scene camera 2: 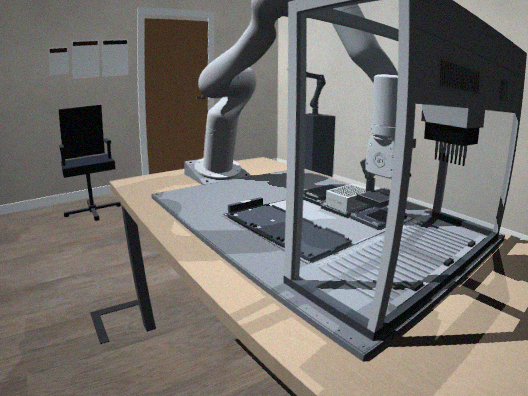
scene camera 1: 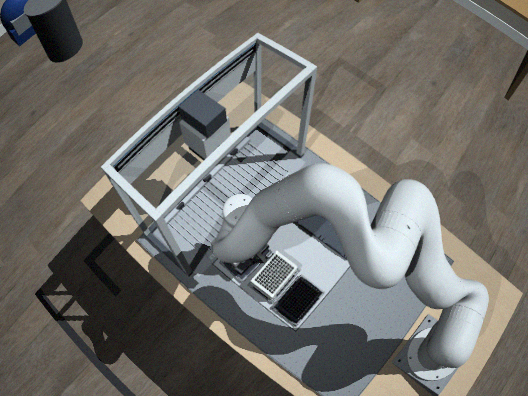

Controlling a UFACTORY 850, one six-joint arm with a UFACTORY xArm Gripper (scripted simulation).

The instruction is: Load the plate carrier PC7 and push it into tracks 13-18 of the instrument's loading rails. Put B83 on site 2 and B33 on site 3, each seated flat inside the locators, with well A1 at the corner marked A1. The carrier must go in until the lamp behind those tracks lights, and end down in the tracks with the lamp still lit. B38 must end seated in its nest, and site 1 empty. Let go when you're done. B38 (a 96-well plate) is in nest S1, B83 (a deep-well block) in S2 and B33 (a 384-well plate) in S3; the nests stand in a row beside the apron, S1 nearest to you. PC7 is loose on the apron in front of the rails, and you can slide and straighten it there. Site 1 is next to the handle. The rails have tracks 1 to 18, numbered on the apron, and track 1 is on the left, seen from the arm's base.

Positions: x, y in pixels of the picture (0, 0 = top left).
Labels:
plate carrier PC7: scene camera 2 268, 221; scene camera 1 318, 226

